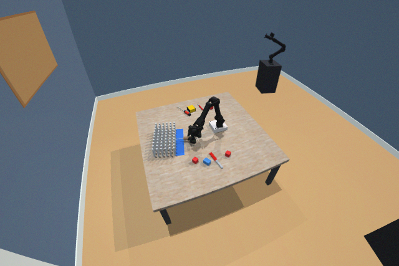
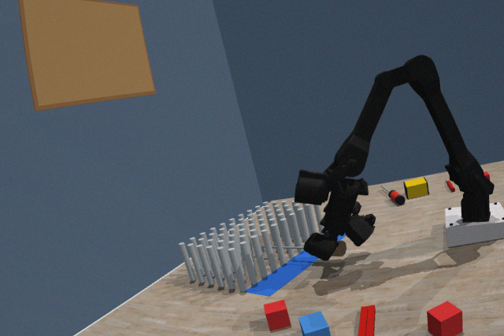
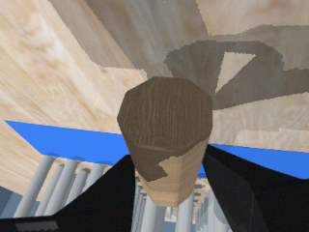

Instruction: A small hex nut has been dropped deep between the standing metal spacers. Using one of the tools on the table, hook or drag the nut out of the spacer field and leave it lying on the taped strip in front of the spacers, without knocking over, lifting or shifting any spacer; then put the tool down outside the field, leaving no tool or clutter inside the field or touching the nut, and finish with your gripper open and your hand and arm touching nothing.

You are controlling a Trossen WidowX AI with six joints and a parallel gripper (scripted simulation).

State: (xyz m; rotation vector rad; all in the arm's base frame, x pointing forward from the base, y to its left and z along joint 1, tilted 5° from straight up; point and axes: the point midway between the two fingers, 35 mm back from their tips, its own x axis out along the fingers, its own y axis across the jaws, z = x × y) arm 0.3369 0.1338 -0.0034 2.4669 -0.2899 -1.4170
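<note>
Now: gripper tip 8 cm short of the blue taped strip and 4 cm above it. From my gripper tip the other things lie so: hex nut (25 cm ahead, 2 cm to the right, 3 cm below); wooden-handled tool (11 cm ahead, 1 cm to the right, 1 cm below); blue cube (14 cm behind, 30 cm to the left, 2 cm below).
</note>
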